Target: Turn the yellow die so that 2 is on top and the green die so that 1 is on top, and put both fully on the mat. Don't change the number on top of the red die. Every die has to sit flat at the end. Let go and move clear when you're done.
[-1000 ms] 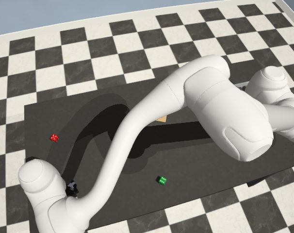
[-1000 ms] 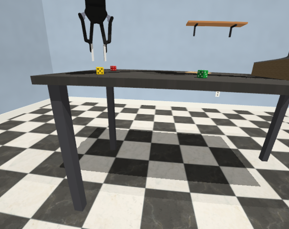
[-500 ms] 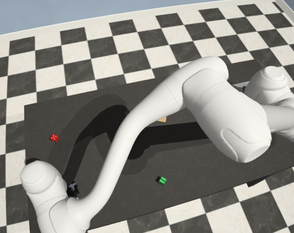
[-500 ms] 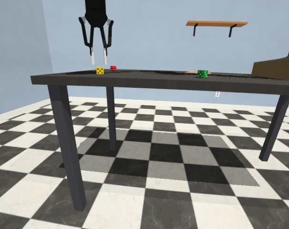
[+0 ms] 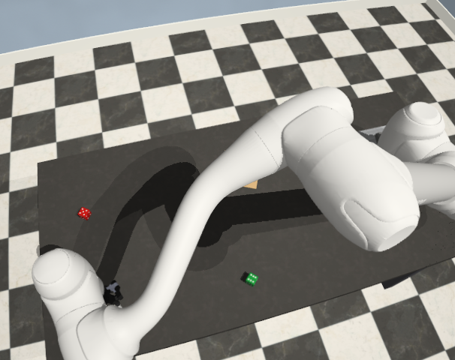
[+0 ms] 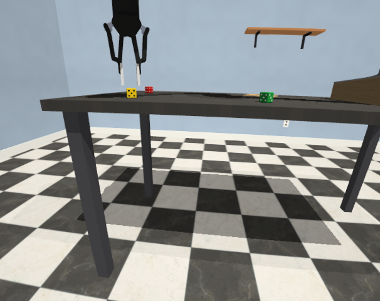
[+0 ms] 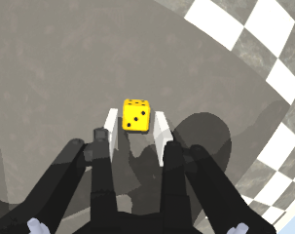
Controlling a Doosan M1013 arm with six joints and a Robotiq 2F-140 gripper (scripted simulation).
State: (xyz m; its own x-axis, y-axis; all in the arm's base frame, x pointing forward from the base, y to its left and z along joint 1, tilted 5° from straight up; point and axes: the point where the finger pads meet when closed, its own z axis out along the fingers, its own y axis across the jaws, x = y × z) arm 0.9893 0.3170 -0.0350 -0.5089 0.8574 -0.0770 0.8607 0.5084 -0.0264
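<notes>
The yellow die lies 6 cm below my hand. The rest, counted from my hand: tan mat: 47 cm behind, 44 cm to the right, 7 cm below; then red die: 34 cm to the right, 9 cm ahead, 6 cm below; then green die: 43 cm behind, 6 cm below, 3 cm to the right.
</notes>
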